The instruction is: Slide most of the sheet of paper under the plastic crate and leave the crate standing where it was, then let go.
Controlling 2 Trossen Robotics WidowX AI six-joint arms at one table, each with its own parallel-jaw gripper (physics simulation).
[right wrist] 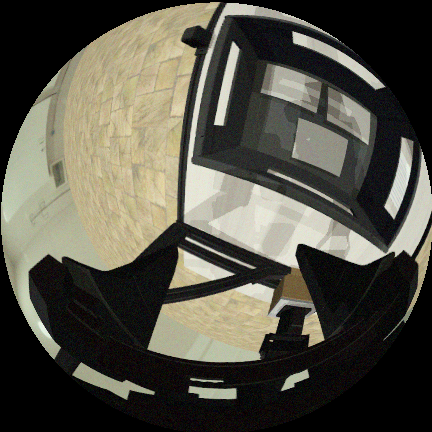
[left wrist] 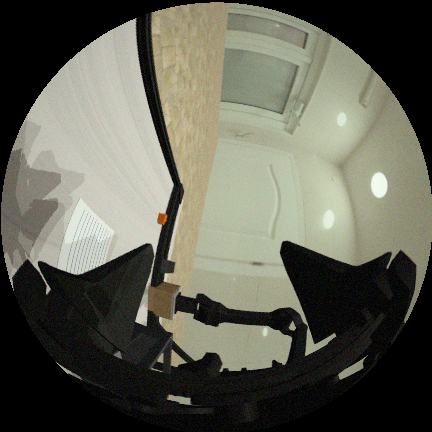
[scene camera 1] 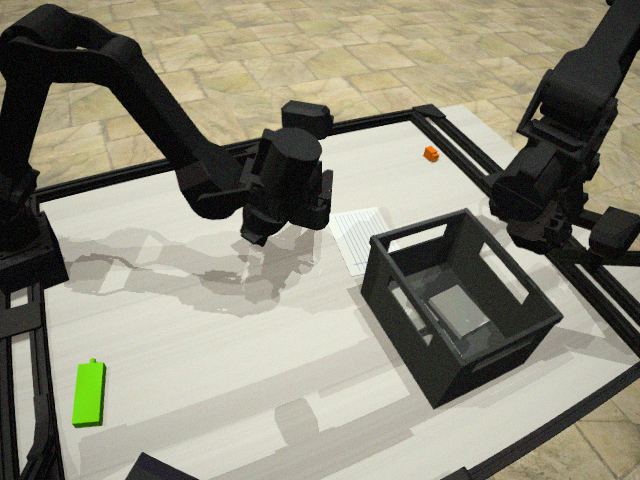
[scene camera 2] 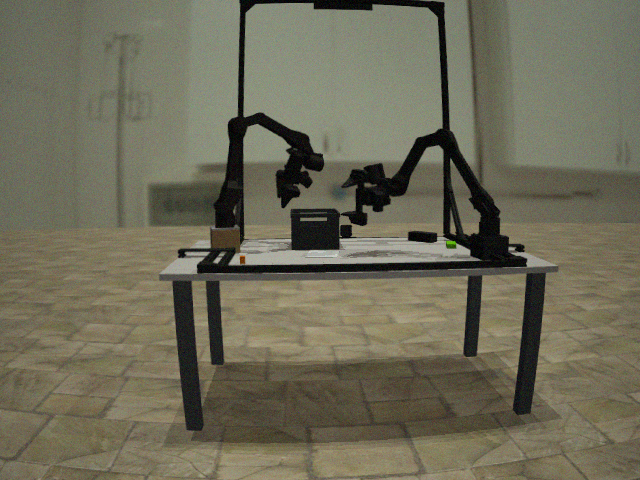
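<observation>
The lined white sheet of paper (scene camera 1: 354,237) (scene camera 2: 321,254) (left wrist: 87,245) lies flat on the table, beside the dark grey plastic crate (scene camera 1: 413,351) (scene camera 2: 315,235) (right wrist: 387,155). In scene camera 1 the crate hides one end of the sheet; whether any of it is under the crate, I cannot tell. The crate stands upright. My left gripper (scene camera 2: 347,198) (left wrist: 217,249) is open and empty, above the table beside the crate. My right gripper (scene camera 2: 284,202) (right wrist: 239,251) is open and empty, higher than the crate's rim and near its left side in scene camera 2.
An orange block (scene camera 1: 430,153) (scene camera 2: 242,259) lies near the table's frame. A green block (scene camera 1: 88,395) (scene camera 2: 451,244) lies near the left arm's base. A brown box (scene camera 2: 224,238) (left wrist: 162,301) (right wrist: 295,285) is at the right arm's base. A black block (scene camera 2: 422,236) lies at the back.
</observation>
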